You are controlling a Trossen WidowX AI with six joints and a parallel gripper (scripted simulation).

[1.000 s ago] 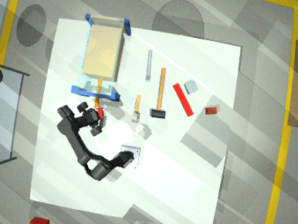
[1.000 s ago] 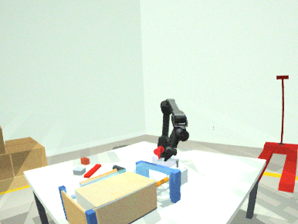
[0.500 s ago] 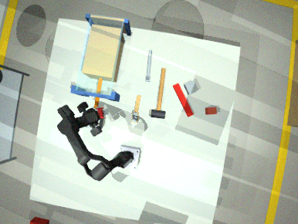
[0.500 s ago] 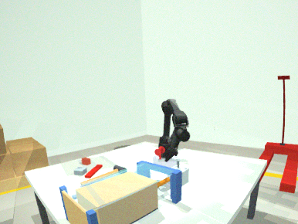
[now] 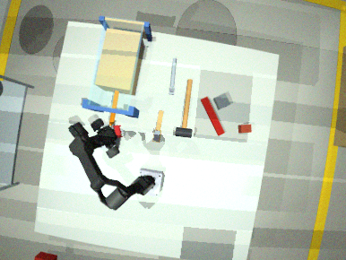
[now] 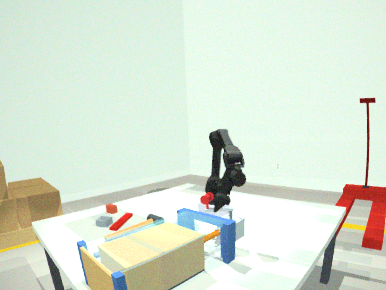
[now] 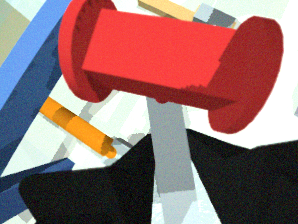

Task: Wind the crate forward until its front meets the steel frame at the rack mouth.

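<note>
Now: gripper tip 20 mm short of the red grip, 20 mm to the left of it and 50 mm below it. From my gripper tip the other things lie so: winch (60 mm behind, 40 mm to the left, 100 mm below); then winch handle (10 mm behind, 10 mm to the left, 20 mm above); then blue frame (110 mm ahead, 60 mm to the left, 20 mm below).
</note>
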